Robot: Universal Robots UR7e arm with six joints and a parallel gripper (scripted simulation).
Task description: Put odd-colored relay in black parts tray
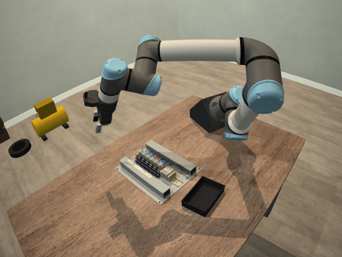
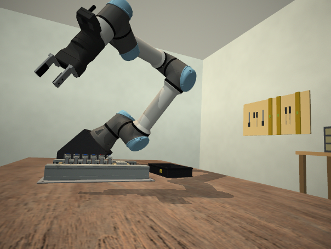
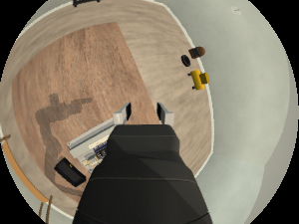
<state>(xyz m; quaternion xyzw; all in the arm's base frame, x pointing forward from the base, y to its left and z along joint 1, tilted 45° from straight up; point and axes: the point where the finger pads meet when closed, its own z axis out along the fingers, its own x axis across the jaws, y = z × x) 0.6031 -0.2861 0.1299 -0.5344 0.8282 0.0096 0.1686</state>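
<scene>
My gripper is now 170 mm past the red-button relay, 140 mm to the right of it and 230 mm above it. Also, from my hand: grey relay panel 180 mm behind, 140 mm to the left, 260 mm below; then black parts tray 210 mm behind, 400 mm to the left, 260 mm below.
</scene>
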